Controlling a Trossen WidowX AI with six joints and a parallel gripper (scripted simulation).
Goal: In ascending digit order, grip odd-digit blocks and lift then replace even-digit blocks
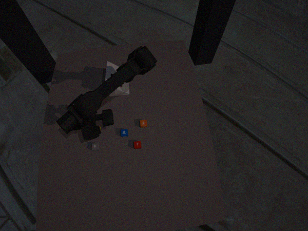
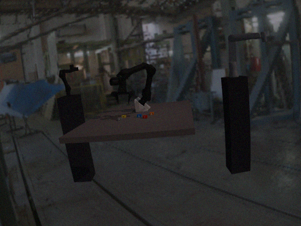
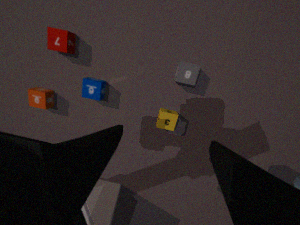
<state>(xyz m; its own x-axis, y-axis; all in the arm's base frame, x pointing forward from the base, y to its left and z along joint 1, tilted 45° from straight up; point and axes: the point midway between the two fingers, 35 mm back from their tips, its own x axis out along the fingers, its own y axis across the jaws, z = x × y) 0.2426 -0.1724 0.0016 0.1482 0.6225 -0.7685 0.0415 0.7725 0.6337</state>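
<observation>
My gripper tip is now 30 mm past the yellow block, 20 mm to the left of it and 110 mm above it. Round my gripper tip: red block 90 mm ahead, 170 mm to the left, 110 mm below; blue block 10 mm ahead, 120 mm to the left, 110 mm below; grey block 60 mm ahead, 40 mm to the right, 110 mm below.
</observation>
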